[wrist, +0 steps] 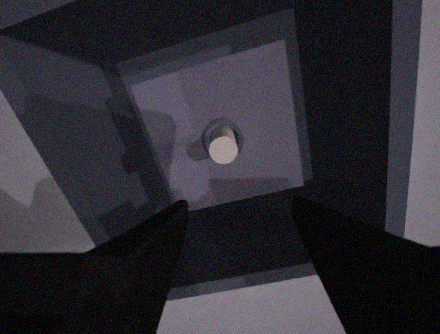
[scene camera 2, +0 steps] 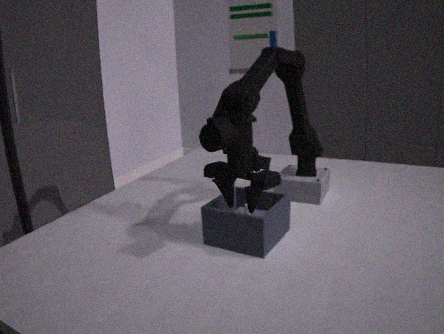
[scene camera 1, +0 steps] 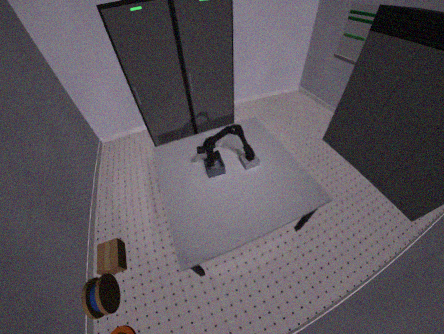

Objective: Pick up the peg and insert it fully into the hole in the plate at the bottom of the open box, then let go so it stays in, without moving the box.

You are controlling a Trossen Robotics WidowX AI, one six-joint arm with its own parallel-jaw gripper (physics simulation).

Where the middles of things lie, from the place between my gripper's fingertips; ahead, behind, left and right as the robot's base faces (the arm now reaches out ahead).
Scene:
I see my gripper 3 cm past the blue-grey box (scene camera 2: 256,236), 1 cm to the right of it and 4 cm above it. From my hand the other things lie so: plate (wrist: 250,91) 3 cm behind, 1 cm to the left, 5 cm below; pale round peg (wrist: 223,149) 3 cm behind, 1 cm to the left, 4 cm below.

